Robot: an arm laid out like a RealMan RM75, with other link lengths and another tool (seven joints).
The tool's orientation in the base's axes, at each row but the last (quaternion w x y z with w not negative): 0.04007, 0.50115, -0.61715, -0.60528; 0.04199, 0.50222, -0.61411, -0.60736; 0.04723, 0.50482, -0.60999, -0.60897; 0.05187, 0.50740, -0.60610, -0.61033; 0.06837, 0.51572, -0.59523, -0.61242; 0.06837, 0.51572, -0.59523, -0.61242; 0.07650, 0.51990, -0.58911, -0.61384
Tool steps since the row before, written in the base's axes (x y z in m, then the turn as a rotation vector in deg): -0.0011, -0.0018, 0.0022, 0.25, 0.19, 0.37; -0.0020, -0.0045, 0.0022, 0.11, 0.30, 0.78; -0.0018, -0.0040, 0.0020, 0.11, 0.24, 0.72; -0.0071, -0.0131, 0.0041, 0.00, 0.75, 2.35; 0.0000, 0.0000, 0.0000, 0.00, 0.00, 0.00; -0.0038, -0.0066, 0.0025, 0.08, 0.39, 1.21; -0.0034, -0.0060, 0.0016, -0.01, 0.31, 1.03
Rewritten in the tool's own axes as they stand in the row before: 0.0005, 0.0028, -0.0011, -0.46, 0.10, -0.13; 0.0028, 0.0040, -0.0024, -0.69, 0.48, -0.06; 0.0025, 0.0036, -0.0021, -0.62, 0.45, -0.09; 0.0100, 0.0106, -0.0052, -1.82, 1.67, -0.07; 0.0000, 0.0000, 0.0000, 0.00, 0.00, 0.00; 0.0050, 0.0059, -0.0022, -0.97, 0.82, -0.09; 0.0049, 0.0048, -0.0018, -0.78, 0.74, -0.03
